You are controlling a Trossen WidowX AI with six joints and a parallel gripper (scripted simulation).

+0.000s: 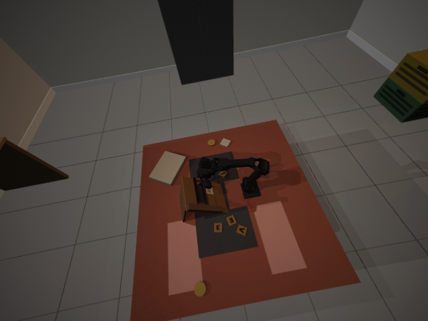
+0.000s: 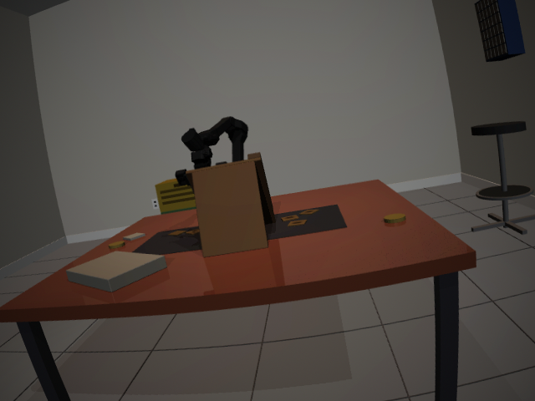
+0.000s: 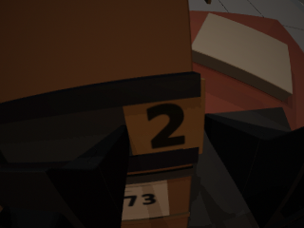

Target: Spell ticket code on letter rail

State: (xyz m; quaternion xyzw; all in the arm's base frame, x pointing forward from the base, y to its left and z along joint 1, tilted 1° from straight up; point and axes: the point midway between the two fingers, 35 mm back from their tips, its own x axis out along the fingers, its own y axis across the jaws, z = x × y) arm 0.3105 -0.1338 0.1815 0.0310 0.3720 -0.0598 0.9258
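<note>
My gripper tip is 70 mm above the white ticket, 50 mm to the right of it and 50 mm past it. From my gripper tip the other things lie so: book (310 mm to the right, 200 mm ahead, 160 mm below); then dark mat (170 mm below, 130 mm behind, 100 mm to the left); then tile (right at my gripper tip).
</note>
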